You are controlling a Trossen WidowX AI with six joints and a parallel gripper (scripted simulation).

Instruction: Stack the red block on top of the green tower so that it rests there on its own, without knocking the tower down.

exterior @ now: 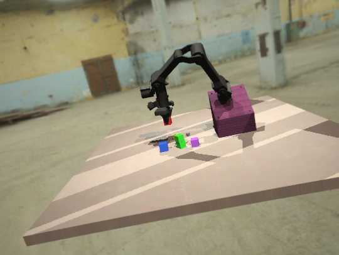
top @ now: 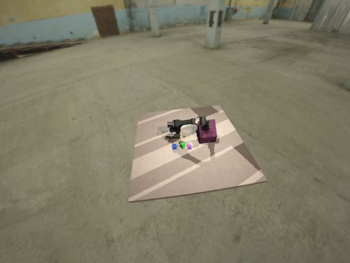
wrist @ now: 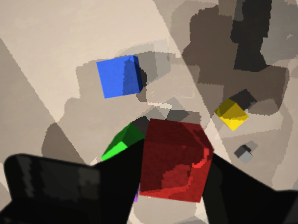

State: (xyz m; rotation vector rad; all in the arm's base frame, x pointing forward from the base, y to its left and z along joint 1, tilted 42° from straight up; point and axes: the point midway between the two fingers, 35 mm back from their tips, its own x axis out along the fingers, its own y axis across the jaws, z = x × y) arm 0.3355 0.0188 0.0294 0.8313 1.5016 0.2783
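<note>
Now: gripper tip 110 mm past the purple block, 110 mm above it and 90 mm to the right of it. The rest, counted from my gripper tip: blue block: 110 mm below, 50 mm to the left, 50 mm ahead; then red block: 10 mm above; then yellow block: 120 mm below, 80 mm to the right, 30 mm behind.
</note>
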